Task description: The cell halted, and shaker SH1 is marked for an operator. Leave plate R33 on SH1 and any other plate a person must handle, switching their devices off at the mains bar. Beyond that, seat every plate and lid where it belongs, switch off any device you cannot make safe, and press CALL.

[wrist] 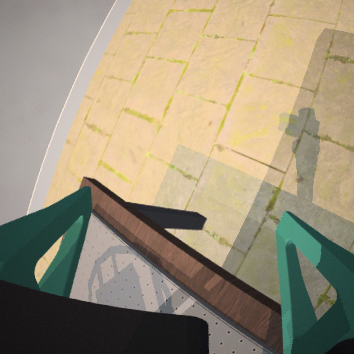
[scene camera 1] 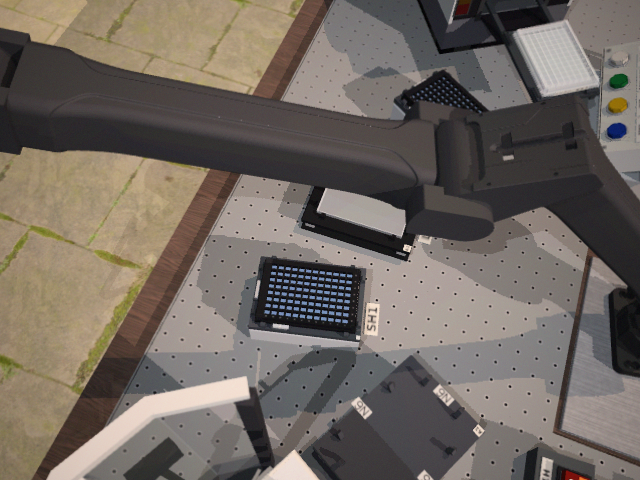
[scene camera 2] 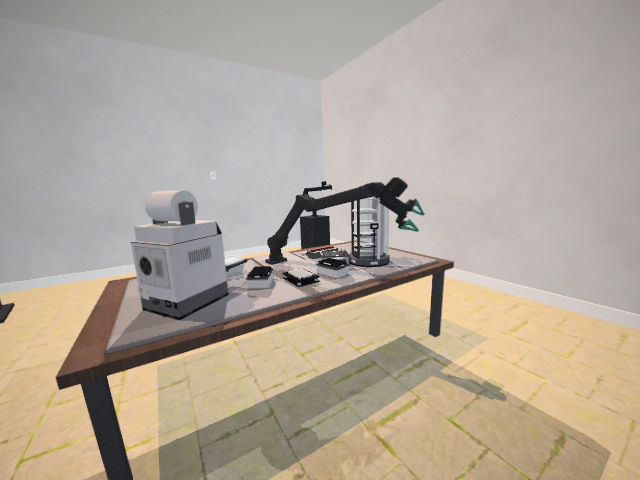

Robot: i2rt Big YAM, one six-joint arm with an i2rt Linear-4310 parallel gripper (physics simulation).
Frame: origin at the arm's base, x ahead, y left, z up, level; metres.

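Seen in the pictures: gripper, between the fingertips: [wrist: 188, 209] [scene camera 2: 421, 222]; arm's base, origin of its link: [scene camera 2: 276, 261].
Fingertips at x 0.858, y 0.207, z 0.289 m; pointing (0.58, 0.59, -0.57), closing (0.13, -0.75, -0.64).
Observation:
Pixels of each thing's top centre, then the offset from my fingertips to it. "spot": a spot on its surface instead.
- black plate with blue wells, centre of its top: [scene camera 1: 309, 292] [scene camera 2: 332, 261] dx -0.402, dy -0.153, dz -0.216 m
- black nest, a spot on its surface: [scene camera 1: 356, 242] spot: dx -0.451, dy -0.270, dz -0.281 m
- black plate, centre of its top: [scene camera 1: 451, 106] [scene camera 2: 260, 270] dx -0.558, dy -0.493, dz -0.216 m
- clear-white plate, centre of its top: [scene camera 1: 558, 52] [scene camera 2: 229, 258] dx -0.698, dy -0.583, dz -0.166 m
- button panel, a spot on its surface: [scene camera 1: 630, 155] spot: dx -0.827, dy -0.462, dz -0.227 m
- mains bar, a spot on its surface: [scene camera 2: 319, 249] spot: dx -0.727, dy +0.054, dz -0.239 m
- red switch, a spot on its surface: [scene camera 1: 576, 474] spot: dx -0.742, dy +0.001, dz -0.235 m
- glass-walled carousel, a spot on its surface: [scene camera 2: 369, 261] spot: dx -0.328, dy +0.071, dz -0.252 m
- Dark nests labelled N6, centre of its top: [scene camera 1: 401, 436] [scene camera 2: 334, 250] dx -0.538, dy +0.002, dz -0.210 m
- tall white machine, centre of its top: [scene camera 2: 172, 190] dx -0.592, dy -0.823, dz +0.170 m
My gripper [scene camera 2: 419, 221] [wrist: 188, 209] is open and empty, high beyond the carousel, past the table edge. A black plate with blue wells [scene camera 1: 310, 294] sits on shaker SH1 [scene camera 1: 305, 338] [scene camera 2: 333, 270]; the printed plate name is unreadable. A white lid or plate [scene camera 1: 361, 210] [scene camera 2: 302, 274] lies on a black nest [scene camera 1: 356, 242], partly behind the arm. Another black plate [scene camera 1: 444, 93] [scene camera 2: 260, 271] sits on a second device, partly hidden by the arm. A clear-white plate [scene camera 1: 555, 57] lies near the button panel [scene camera 1: 630, 155]. The mains bar [scene camera 2: 320, 250] is partly seen, with a red switch [scene camera 1: 576, 474].
The arm spans over the middle of the table. A glass-walled carousel [scene camera 2: 369, 261] stands near one end, its white top [scene camera 1: 196, 395] cut off in scene camera 1. Dark nests labelled N6 [scene camera 1: 413, 408] lie beside it. A tall white machine [scene camera 2: 180, 273] stands at the other end.

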